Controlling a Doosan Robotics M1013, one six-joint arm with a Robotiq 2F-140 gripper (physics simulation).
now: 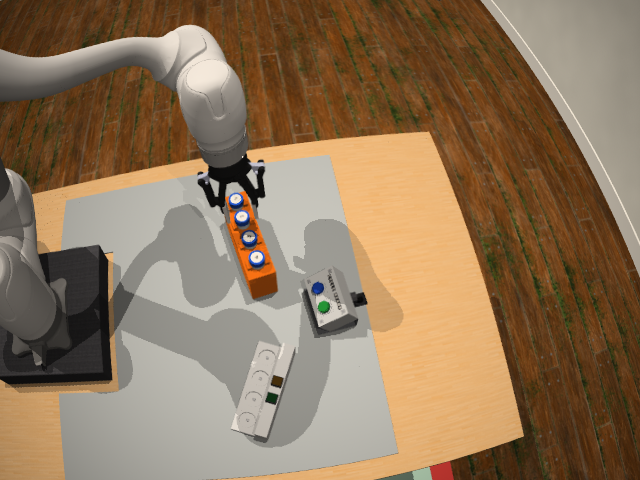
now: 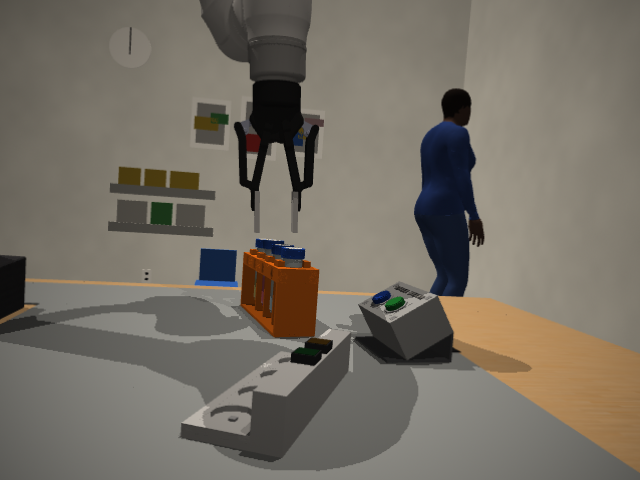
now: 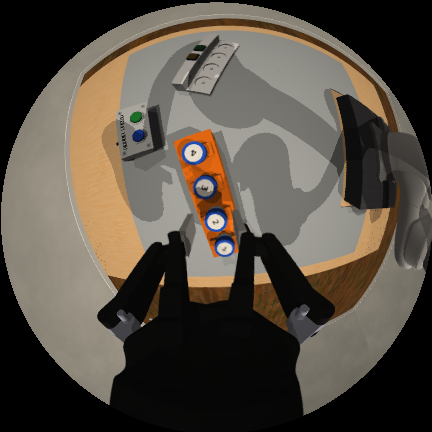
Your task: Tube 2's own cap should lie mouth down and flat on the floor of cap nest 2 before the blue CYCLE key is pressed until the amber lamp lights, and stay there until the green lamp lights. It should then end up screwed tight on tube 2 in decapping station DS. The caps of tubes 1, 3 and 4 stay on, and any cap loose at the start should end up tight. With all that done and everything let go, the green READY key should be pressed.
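Places are measured from the arm's base along level axes (x back, y down, z right), in metres.
Where they show: gripper, fingertip midpoint: (image 1: pixel 242 215) (image 2: pixel 275 232) (image 3: pixel 213 220); arm's base at its link origin: (image 1: pixel 40 318) (image 3: pixel 384 154).
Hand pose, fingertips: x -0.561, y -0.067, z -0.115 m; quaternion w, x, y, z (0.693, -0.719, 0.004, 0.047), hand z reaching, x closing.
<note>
Each offset is from my fingertips to the top centre of the thing. "spot": to the spot under its first point.
The orange station @(dy +0.035, dx -0.003, dz +0.018 m) (image 1: pixel 263 286) (image 2: pixel 295 304) (image 3: pixel 220 162) holds a row of upright tubes with blue-rimmed white caps. Cap 2 @(dy +0.014, dx +0.001, dz -0.008 m) (image 1: pixel 241 218) (image 3: pixel 216 221) sits on tube 2, between cap 1 @(dy +0.017, dx +0.007, dz -0.059 m) (image 1: pixel 236 199) (image 3: pixel 225 247) and cap 3 @(dy +0.017, dx -0.006, dz +0.044 m) (image 1: pixel 249 238) (image 3: pixel 205 187). Cap 4 @(dy +0.017, dx -0.012, dz +0.095 m) (image 1: pixel 256 258) (image 2: pixel 293 253) (image 3: pixel 194 153) is at the near end. Tightness cannot be seen. My gripper (image 1: pixel 239 207) (image 2: pixel 275 222) (image 3: pixel 213 220) is open and empty, pointing down above the station's far end, fingertips above the caps. The white nest strip @(spot: dy +0.092, dx +0.053, dz +0.431 m) (image 1: pixel 264 421) (image 2: pixel 268 418) shows no cap in its round nests.
The grey console has a blue key (image 1: pixel 317 287) (image 2: pixel 381 296) (image 3: pixel 138 135) and a green key (image 1: pixel 323 306) (image 2: pixel 394 303) (image 3: pixel 136 117), right of the station. The amber lamp @(dy +0.084, dx +0.006, dz +0.349 m) (image 1: pixel 277 381) and green lamp @(dy +0.084, dx +0.025, dz +0.383 m) (image 1: pixel 271 397) on the strip are dark. A person (image 2: pixel 444 175) stands behind the table.
</note>
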